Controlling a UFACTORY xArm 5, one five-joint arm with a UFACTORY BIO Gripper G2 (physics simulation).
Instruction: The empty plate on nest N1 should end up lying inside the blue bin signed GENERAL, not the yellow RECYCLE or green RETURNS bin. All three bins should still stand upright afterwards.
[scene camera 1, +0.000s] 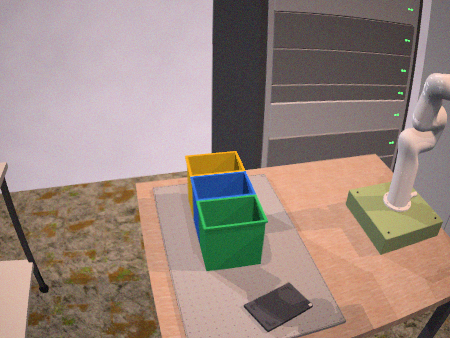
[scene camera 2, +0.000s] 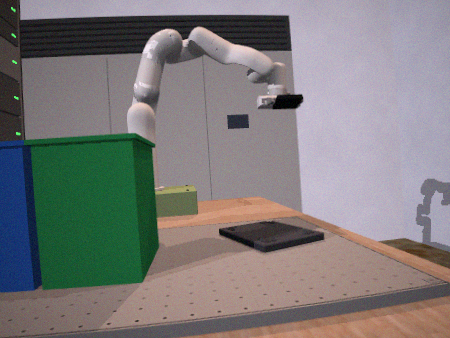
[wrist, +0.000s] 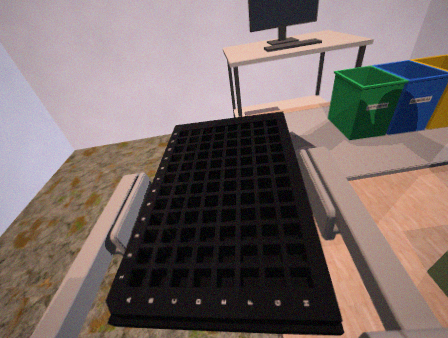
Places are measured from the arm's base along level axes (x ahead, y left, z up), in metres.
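Where they show: hand, tool point: (scene camera 2: 286, 101) (wrist: 220, 201); arm's base, link origin: (scene camera 1: 396, 202).
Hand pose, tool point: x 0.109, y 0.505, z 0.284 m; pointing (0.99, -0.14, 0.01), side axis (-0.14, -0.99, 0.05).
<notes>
Each offset is from my tool point to the top centre of the thing. Level surfaces: height alone.
My gripper (scene camera 2: 287, 101) (wrist: 224, 202) is shut on the black gridded plate @[0.014 m ahead, 0.003 m right, 0.009 m up] (scene camera 2: 290, 102) (wrist: 220, 200), gripping its two long sides. The plate's visible wells look empty. In scene camera 2 they are high above the table, right of the bins; they do not show in scene camera 1. The blue bin @[0.554 m ahead, 0.640 m right, 0.164 m down] (scene camera 1: 217, 185) (scene camera 2: 15, 215) (wrist: 407, 120) stands upright between the green bin @[0.564 m ahead, 0.510 m right, 0.164 m down] (scene camera 1: 232, 247) (scene camera 2: 90, 215) (wrist: 355, 110) and the yellow bin @[0.544 m ahead, 0.769 m right, 0.164 m down] (scene camera 1: 215, 164) (wrist: 441, 110). All three stand upright. A flat dark nest @[0.497 m ahead, 0.250 m right, 0.329 m down] (scene camera 1: 278, 306) (scene camera 2: 271, 235) lies apart from the bins; no plate is on it.
The bins and the nest rest on a grey perforated board @[0.344 m down] (scene camera 1: 175, 240) (scene camera 2: 225, 290) on the wooden table @[0.357 m down] (scene camera 1: 340, 260). The arm's green base block (scene camera 1: 395, 220) (scene camera 2: 176, 202) stands on the table. A desk (wrist: 300, 47) with a monitor (wrist: 283, 14) is beyond in the wrist view.
</notes>
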